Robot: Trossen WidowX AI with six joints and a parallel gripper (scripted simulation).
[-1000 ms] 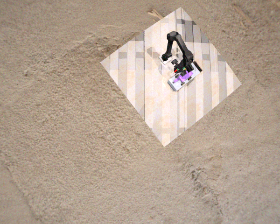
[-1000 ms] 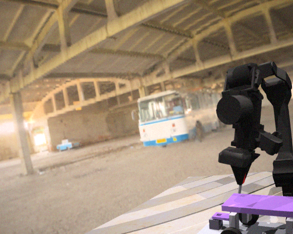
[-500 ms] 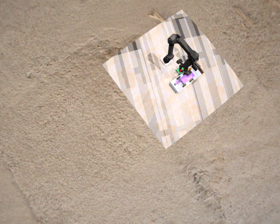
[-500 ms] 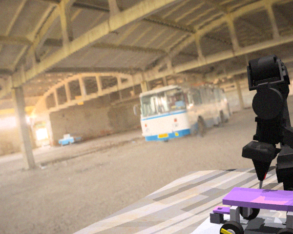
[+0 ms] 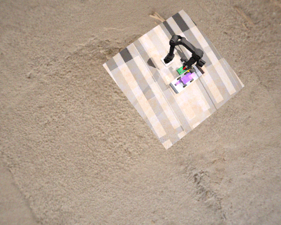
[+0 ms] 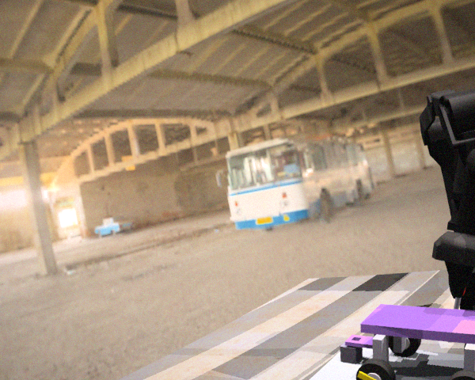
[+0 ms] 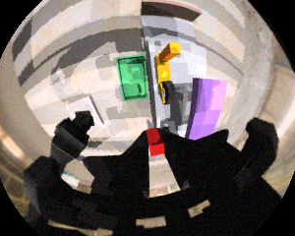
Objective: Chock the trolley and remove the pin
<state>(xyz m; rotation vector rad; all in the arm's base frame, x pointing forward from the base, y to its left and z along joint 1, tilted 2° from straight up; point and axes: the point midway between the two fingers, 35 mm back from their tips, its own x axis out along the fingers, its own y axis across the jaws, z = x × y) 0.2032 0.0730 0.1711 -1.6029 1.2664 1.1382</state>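
My gripper tip is now 9 cm to the right of the yellow chock, 7 cm above it and 3 cm short of it. Also, from my gripper tip: purple-decked trolley (10 cm ahead, 4 cm below); then grey ramp (10 cm below, 10 cm ahead); then red-headed stop pin (right at my gripper tip).
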